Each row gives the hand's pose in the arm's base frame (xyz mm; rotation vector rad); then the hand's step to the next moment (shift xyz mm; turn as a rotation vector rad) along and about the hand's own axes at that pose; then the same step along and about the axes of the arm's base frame.
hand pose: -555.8 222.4 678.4 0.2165 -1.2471 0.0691
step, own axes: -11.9 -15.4 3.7 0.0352 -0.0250 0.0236
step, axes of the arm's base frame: -4.6 -15.0 -12.1 -0.0065 -0.0315 0.0372
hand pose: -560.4 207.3 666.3 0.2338 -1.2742 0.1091
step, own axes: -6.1 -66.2 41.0 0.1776 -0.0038 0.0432
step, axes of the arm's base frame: -26.1 -73.6 -2.1 0.0122 -0.0224 0.1810
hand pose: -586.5 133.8 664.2 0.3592 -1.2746 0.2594
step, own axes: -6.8 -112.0 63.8 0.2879 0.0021 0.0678
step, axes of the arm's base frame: -15.1 -128.1 -3.9 0.0186 -0.0278 0.2939
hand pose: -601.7 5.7 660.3 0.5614 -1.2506 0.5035
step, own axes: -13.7 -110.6 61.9 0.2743 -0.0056 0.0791
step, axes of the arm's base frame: 21.6 -125.0 -13.1 0.0119 -0.0416 0.2822
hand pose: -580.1 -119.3 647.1 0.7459 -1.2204 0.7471
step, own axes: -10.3 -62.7 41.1 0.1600 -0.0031 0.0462
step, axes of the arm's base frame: 28.1 -69.7 -8.7 0.0068 -0.0242 0.1647
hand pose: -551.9 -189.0 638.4 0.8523 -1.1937 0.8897
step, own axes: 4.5 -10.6 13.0 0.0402 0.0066 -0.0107
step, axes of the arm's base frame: 5.1 -15.6 5.7 0.0038 0.0171 0.0383
